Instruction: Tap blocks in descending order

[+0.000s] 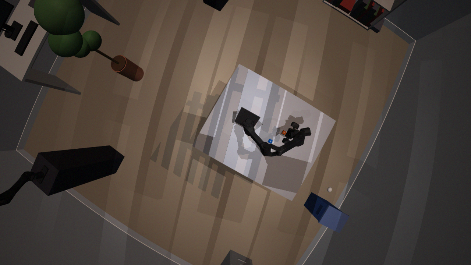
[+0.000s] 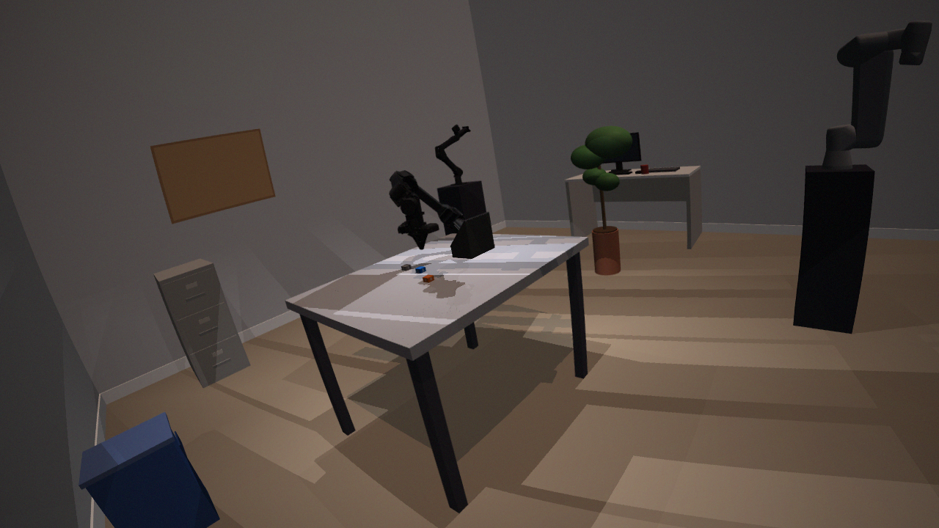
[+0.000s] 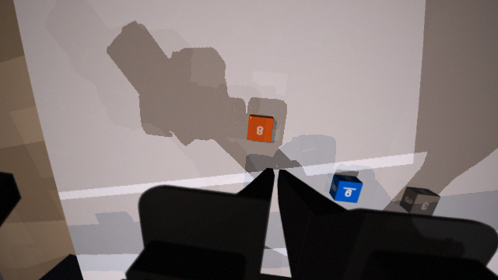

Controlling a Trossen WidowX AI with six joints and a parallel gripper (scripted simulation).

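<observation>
My gripper tip is 1 cm short of the orange block, 1 cm to the right of it and 12 cm above it. Also, from my gripper tip: blue block (6 cm behind, 12 cm to the right, 12 cm below); grey block (6 cm behind, 23 cm to the right, 12 cm below).
</observation>
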